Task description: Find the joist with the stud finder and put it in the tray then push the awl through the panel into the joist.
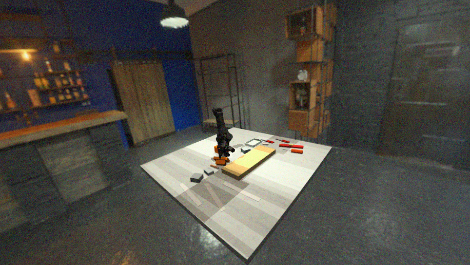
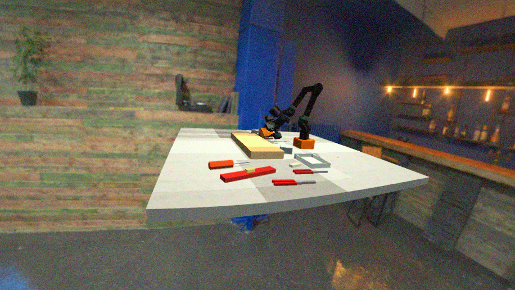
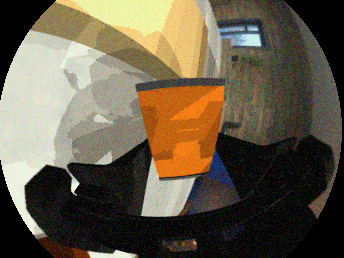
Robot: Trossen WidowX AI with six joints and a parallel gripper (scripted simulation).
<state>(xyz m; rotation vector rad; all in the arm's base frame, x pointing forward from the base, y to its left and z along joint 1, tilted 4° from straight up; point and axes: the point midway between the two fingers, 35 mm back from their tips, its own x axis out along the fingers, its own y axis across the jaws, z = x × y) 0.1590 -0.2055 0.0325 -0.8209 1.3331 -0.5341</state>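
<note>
Right now my gripper tip is 5 cm above the awl, 4 cm to the left of it and 2 cm past it. Round my gripper tip: grey tray 52 cm to the left, 5 cm ahead, 4 cm below; orange stud finder 2 cm below, 2 cm ahead, 1 cm to the right; red level 57 cm to the left, 44 cm ahead, 4 cm below.
</note>
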